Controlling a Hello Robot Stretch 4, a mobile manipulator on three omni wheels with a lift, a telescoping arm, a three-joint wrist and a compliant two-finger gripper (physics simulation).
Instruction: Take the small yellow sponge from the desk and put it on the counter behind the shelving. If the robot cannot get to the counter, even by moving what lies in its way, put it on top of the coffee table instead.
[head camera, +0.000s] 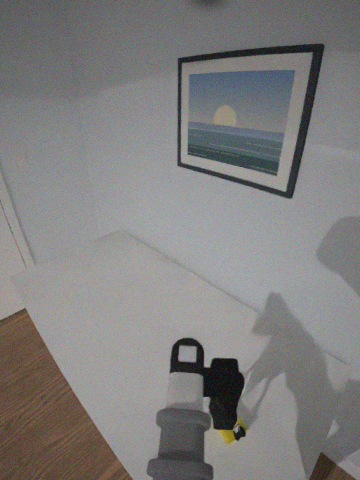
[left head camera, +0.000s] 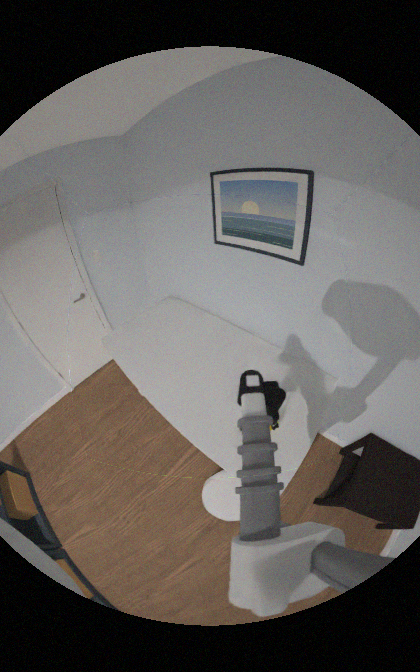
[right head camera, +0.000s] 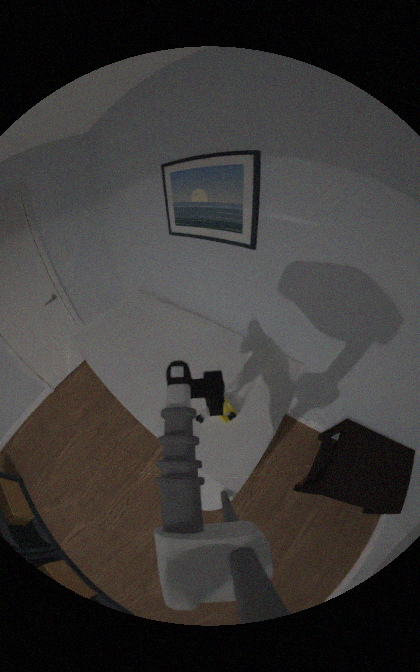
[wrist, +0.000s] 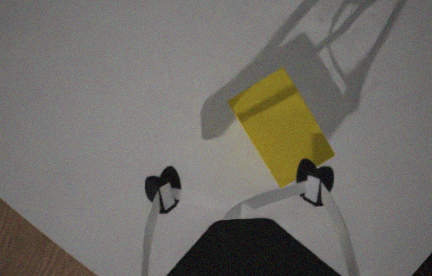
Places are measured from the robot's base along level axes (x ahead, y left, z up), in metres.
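Pixels of known places: gripper, fingertip midpoint: (head camera: 214, 434) (wrist: 237, 178).
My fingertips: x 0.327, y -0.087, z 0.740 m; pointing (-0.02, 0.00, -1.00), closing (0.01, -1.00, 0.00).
Behind a point stands the place of what it marks.
The small yellow sponge (head camera: 228, 437) @[x 0.322, y -0.128, z 0.737 m] (left head camera: 273, 427) (right head camera: 228, 407) (wrist: 282, 127) @[x 0.374, y -0.133, z 0.738 m] lies flat on the white desk (head camera: 125, 310) @[x 0.804, y 0.296, z 0.692 m] (left head camera: 190, 350) (right head camera: 140, 340) (wrist: 75, 100) @[x 0.418, y 0.103, z 0.692 m]. My gripper (right head camera: 216, 416) (wrist: 237, 178) @[x 0.327, y -0.087, z 0.740 m] is open, its two black fingertips wide apart above the desk. In the wrist view the sponge lies ahead and to the right of the midline between the fingertips; the right fingertip overlaps its near corner, and nothing is between the fingers. In the head view the black wrist partly hides the sponge. I cannot make out the counter or the coffee table in these views.
A dark-framed shelf unit (left head camera: 56, 550) with orange-brown boxes is at the lower left. A dark chair (left head camera: 380, 480) (right head camera: 370, 470) stands right of the desk. A white rounded object (left head camera: 220, 495) is beside the arm. A framed picture (head camera: 240, 122) @[x 1.000, y -0.143, z 1.458 m] hangs on the wall behind the desk.
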